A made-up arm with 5 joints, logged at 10 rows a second.
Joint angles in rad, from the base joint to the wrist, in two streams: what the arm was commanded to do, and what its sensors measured. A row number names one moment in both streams.
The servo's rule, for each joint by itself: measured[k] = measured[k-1] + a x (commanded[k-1-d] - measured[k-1]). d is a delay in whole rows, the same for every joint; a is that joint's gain. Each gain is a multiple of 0.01, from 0.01 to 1. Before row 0 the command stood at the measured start. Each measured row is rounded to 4 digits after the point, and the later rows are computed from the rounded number. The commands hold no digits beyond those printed.
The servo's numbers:
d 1
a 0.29 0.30 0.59 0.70 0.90
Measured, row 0:
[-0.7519 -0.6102 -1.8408 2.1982 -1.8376]
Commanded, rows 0 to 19:
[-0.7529 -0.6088 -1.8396 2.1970 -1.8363]
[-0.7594 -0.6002 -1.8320 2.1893 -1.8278]
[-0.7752 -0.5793 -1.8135 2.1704 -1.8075]
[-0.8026 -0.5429 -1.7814 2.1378 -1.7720]
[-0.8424 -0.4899 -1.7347 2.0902 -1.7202]
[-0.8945 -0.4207 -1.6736 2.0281 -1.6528]
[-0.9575 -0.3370 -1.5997 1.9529 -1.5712]
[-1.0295 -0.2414 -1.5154 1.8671 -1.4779]
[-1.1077 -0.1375 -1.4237 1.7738 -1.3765]
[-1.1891 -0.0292 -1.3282 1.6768 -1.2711]
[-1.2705 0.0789 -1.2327 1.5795 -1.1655]
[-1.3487 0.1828 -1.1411 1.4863 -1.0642]
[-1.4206 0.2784 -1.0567 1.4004 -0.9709]
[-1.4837 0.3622 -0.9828 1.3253 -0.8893]
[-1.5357 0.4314 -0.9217 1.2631 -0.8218]
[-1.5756 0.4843 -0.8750 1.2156 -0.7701]
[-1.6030 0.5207 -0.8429 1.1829 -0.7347]
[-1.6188 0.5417 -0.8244 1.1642 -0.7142]
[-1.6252 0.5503 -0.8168 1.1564 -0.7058]
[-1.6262 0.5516 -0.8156 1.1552 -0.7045]
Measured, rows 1 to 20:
[-0.7519 -0.6102 -1.8408 2.1982 -1.8376]
[-0.7522 -0.6098 -1.8401 2.1974 -1.8364]
[-0.7543 -0.6069 -1.8353 2.1917 -1.8287]
[-0.7604 -0.5986 -1.8224 2.1768 -1.8096]
[-0.7726 -0.5819 -1.7982 2.1495 -1.7758]
[-0.7928 -0.5543 -1.7607 2.1080 -1.7258]
[-0.8223 -0.5142 -1.7093 2.0521 -1.6601]
[-0.8615 -0.4610 -1.6446 1.9827 -1.5801]
[-0.9102 -0.3951 -1.5684 1.9018 -1.4881]
[-0.9675 -0.3178 -1.4830 1.8122 -1.3877]
[-1.0318 -0.2312 -1.3917 1.7174 -1.2828]
[-1.1010 -0.1382 -1.2979 1.6209 -1.1772]
[-1.1728 -0.0419 -1.2054 1.5267 -1.0755]
[-1.2447 0.0542 -1.1177 1.4383 -0.9814]
[-1.3140 0.1466 -1.0381 1.3592 -0.8985]
[-1.3783 0.2320 -0.9694 1.2919 -0.8295]
[-1.4355 0.3077 -0.9137 1.2385 -0.7760]
[-1.4841 0.3716 -0.8719 1.1996 -0.7388]
[-1.5232 0.4226 -0.8439 1.1748 -0.7167]
[-1.5528 0.4609 -0.8279 1.1619 -0.7069]

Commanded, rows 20 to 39:
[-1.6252 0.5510 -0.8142 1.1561 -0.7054]
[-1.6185 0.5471 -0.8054 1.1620 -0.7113]
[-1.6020 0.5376 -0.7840 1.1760 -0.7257]
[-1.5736 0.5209 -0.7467 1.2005 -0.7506]
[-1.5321 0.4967 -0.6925 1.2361 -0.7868]
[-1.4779 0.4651 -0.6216 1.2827 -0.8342]
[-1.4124 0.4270 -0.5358 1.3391 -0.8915]
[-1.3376 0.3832 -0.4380 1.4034 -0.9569]
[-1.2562 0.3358 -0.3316 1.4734 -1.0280]
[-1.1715 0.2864 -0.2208 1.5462 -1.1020]
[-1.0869 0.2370 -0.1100 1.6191 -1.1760]
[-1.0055 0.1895 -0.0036 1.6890 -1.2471]
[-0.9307 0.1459 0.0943 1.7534 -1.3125]
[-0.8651 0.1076 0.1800 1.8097 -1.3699]
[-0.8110 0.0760 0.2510 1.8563 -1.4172]
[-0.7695 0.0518 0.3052 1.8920 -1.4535]
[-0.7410 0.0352 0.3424 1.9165 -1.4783]
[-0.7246 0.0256 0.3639 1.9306 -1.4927]
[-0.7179 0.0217 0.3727 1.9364 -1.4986]
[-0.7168 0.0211 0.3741 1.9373 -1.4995]
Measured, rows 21 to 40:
[-1.5741 0.4881 -0.8206 1.1572 -0.7047]
[-1.5889 0.5070 -0.8168 1.1564 -0.7053]
[-1.5975 0.5190 -0.8101 1.1603 -0.7107]
[-1.5988 0.5246 -0.7947 1.1713 -0.7242]
[-1.5915 0.5235 -0.7664 1.1917 -0.7480]
[-1.5743 0.5155 -0.7228 1.2228 -0.7829]
[-1.5463 0.5004 -0.6631 1.2647 -0.8291]
[-1.5075 0.4784 -0.5880 1.3168 -0.8853]
[-1.4582 0.4498 -0.4995 1.3774 -0.9497]
[-1.3996 0.4156 -0.4004 1.4446 -1.0202]
[-1.3335 0.3768 -0.2944 1.5157 -1.0938]
[-1.2620 0.3349 -0.1856 1.5881 -1.1678]
[-1.1876 0.2913 -0.0782 1.6587 -1.2392]
[-1.1131 0.2477 0.0236 1.7250 -1.3052]
[-1.0412 0.2057 0.1159 1.7843 -1.3634]
[-0.9744 0.1668 0.1956 1.8347 -1.4118]
[-0.9150 0.1323 0.2603 1.8748 -1.4493]
[-0.8645 0.1032 0.3087 1.9040 -1.4754]
[-0.8239 0.0799 0.3413 1.9226 -1.4910]
[-0.7932 0.0624 0.3598 1.9323 -1.4978]

